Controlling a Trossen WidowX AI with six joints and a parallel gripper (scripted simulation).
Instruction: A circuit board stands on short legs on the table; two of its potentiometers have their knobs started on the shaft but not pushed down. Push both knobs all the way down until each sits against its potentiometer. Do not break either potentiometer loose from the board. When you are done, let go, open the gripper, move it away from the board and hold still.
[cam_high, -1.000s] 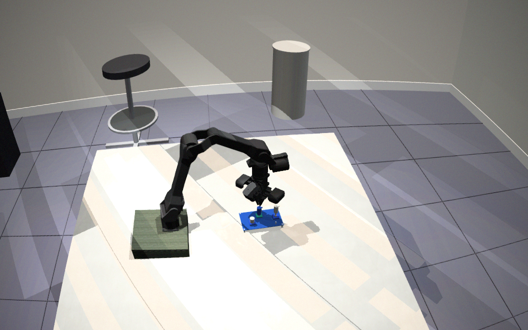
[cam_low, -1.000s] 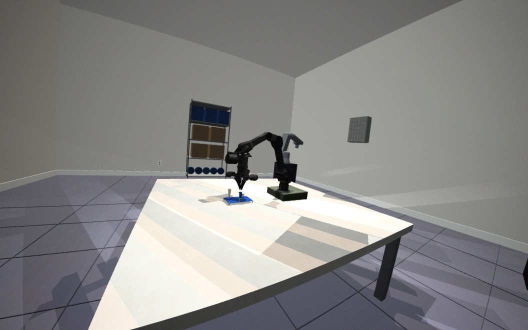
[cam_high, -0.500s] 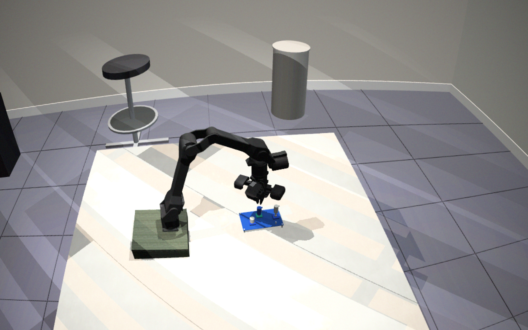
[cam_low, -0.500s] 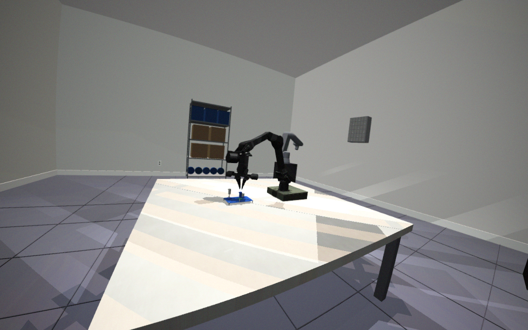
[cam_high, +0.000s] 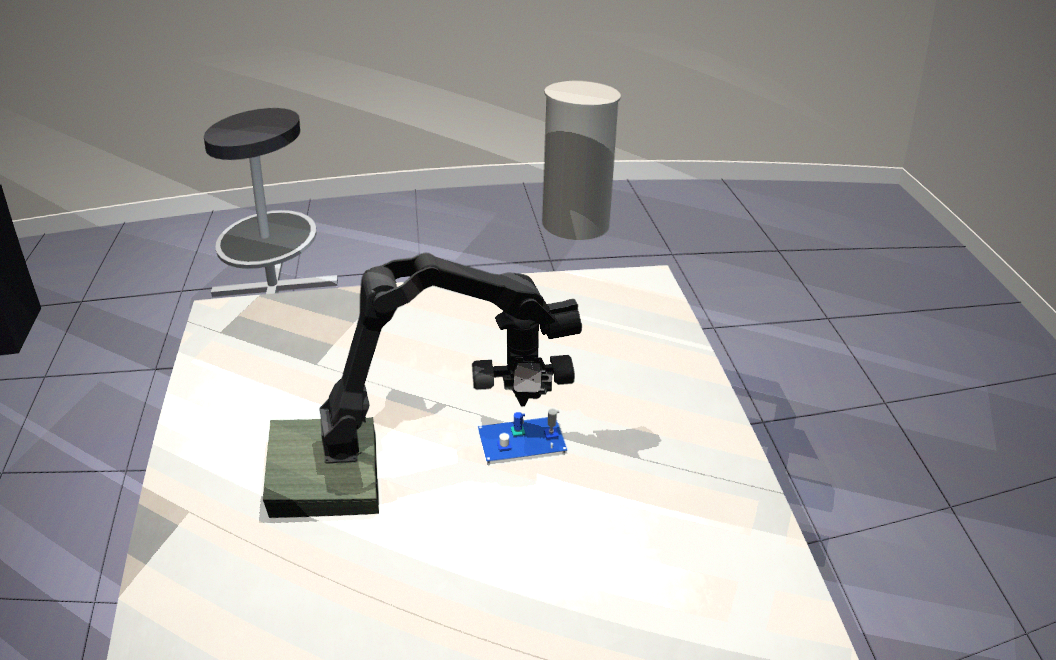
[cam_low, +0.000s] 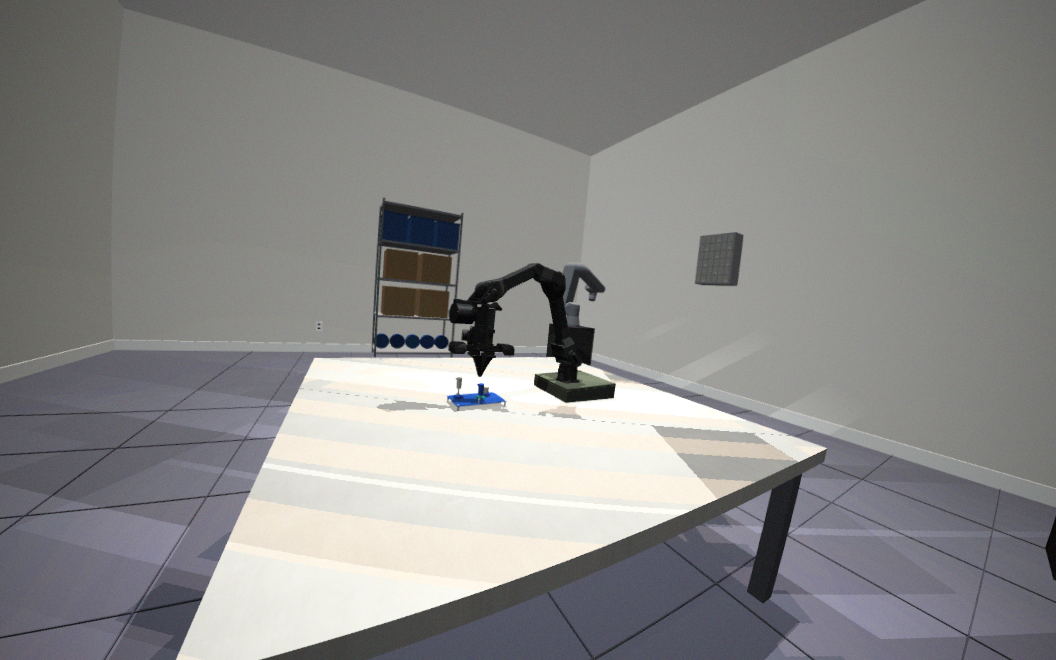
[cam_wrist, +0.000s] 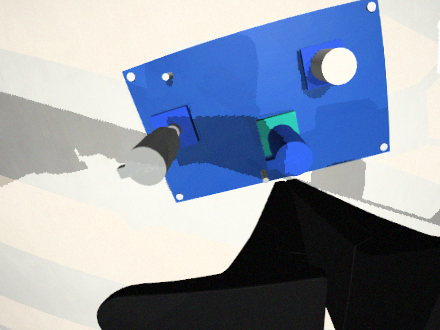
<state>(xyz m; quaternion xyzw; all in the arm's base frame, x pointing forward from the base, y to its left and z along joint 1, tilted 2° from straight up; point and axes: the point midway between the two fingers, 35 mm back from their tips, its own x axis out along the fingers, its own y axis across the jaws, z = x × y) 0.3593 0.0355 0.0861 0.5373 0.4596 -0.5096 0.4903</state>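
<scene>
The dark blue knob is 10 mm behind my gripper tip and 40 mm below it. Also, from my gripper tip: grey knob 60 mm ahead, 20 mm to the right, 20 mm below.
</scene>
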